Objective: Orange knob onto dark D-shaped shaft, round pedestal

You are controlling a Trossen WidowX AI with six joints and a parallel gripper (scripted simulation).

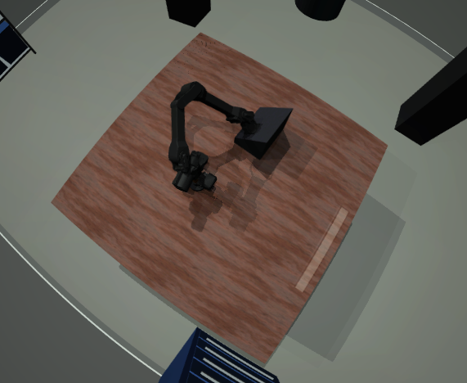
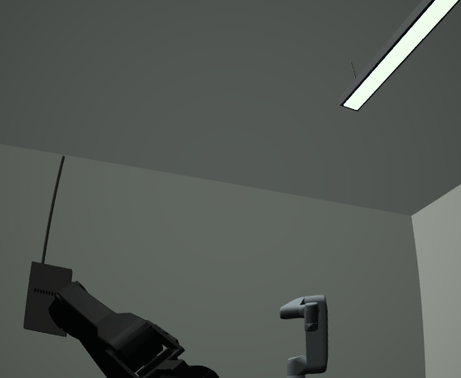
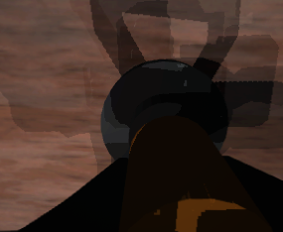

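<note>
Now: gripper tip 20 mm below the orange knob. Round my gripper tip: round pedestal: 40 mm below.
</note>
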